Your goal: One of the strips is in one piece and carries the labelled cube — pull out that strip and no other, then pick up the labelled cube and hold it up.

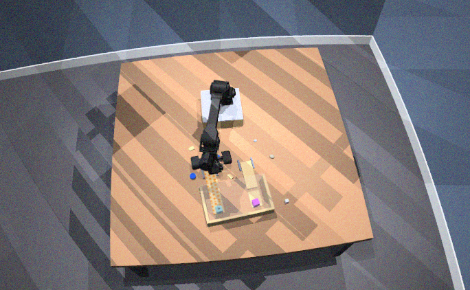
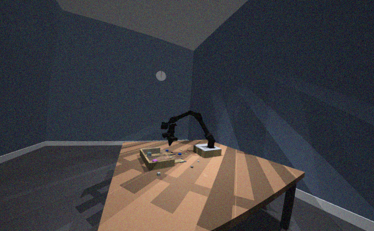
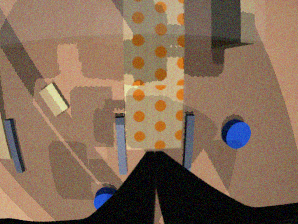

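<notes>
Right now the cyan labelled cube is 19 cm ahead of my gripper tip, 6 cm below it and 1 cm to the left of it. Round my gripper tip: tan piece: 9 cm to the left, 8 cm below, 1 cm ahead.
</notes>
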